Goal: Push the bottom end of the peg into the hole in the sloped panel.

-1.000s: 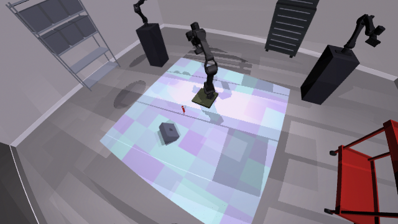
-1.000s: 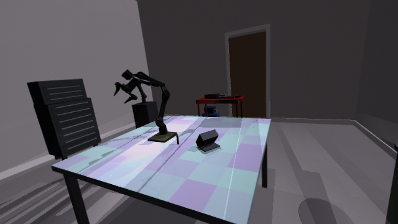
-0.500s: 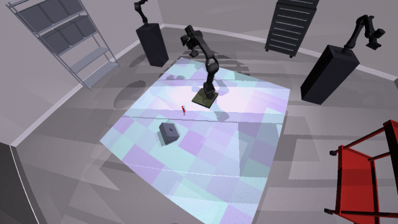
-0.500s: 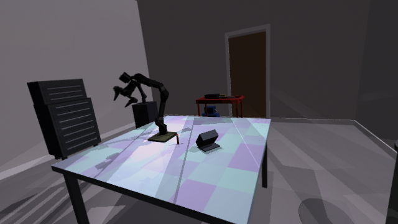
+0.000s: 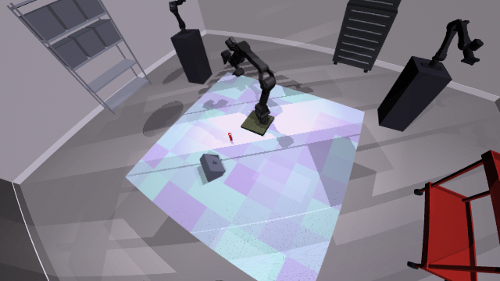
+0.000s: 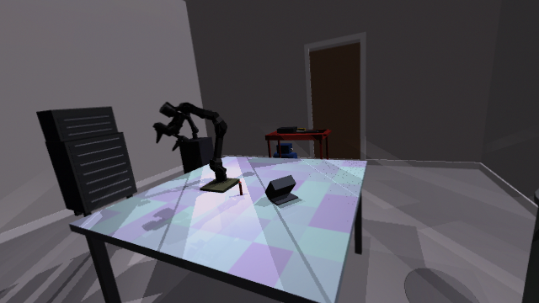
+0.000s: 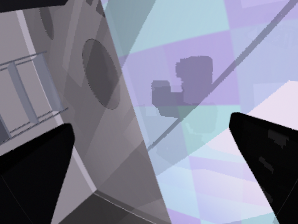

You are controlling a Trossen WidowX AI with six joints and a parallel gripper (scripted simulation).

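The red peg is 35 cm ahead of my gripper tip, 13 cm to the left of it and 26 cm below it. Round my gripper tip: grey sloped panel (58 cm ahead, 12 cm to the left, 26 cm below).
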